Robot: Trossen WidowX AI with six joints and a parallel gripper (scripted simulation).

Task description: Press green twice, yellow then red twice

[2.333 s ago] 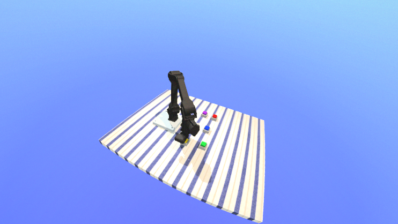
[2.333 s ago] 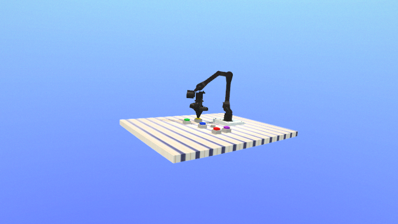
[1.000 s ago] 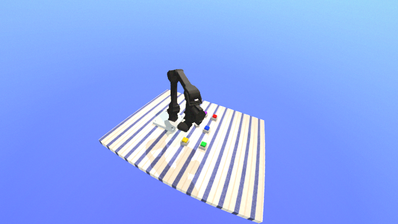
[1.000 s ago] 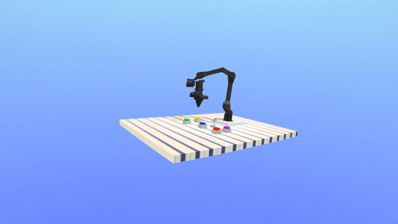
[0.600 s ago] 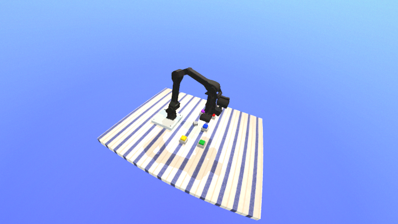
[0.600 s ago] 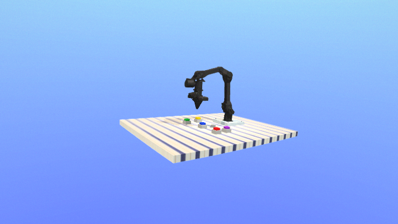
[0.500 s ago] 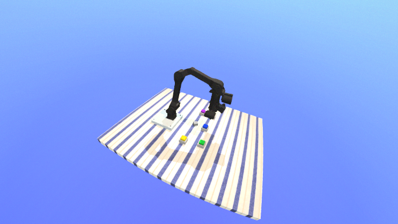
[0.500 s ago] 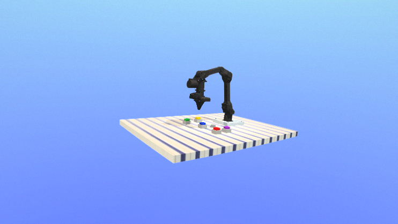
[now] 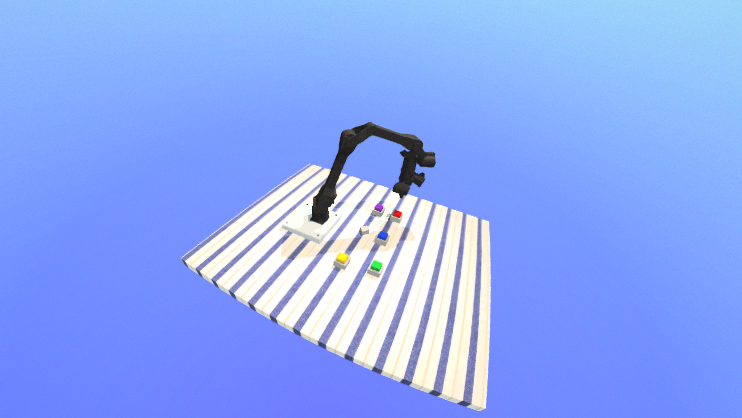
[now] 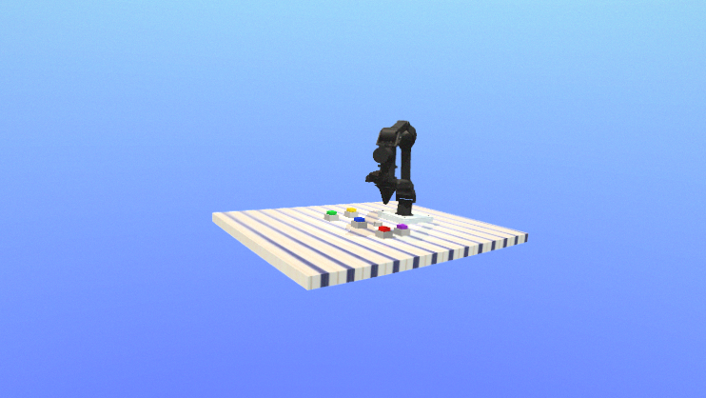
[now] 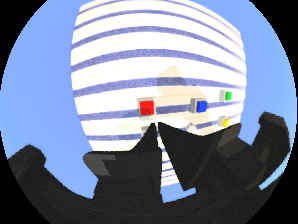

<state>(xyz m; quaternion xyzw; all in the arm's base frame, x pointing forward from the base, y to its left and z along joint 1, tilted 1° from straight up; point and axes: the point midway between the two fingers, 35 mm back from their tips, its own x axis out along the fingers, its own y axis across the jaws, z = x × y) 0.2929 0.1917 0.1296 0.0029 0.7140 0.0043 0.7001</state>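
Right now the red button is 9 cm below my gripper tip. The rest, counted from my gripper tip: purple button 9 cm below, 9 cm behind, 1 cm to the left; small white block 15 cm to the right, 11 cm below, 10 cm behind; blue button 17 cm to the right, 9 cm below, 1 cm behind.
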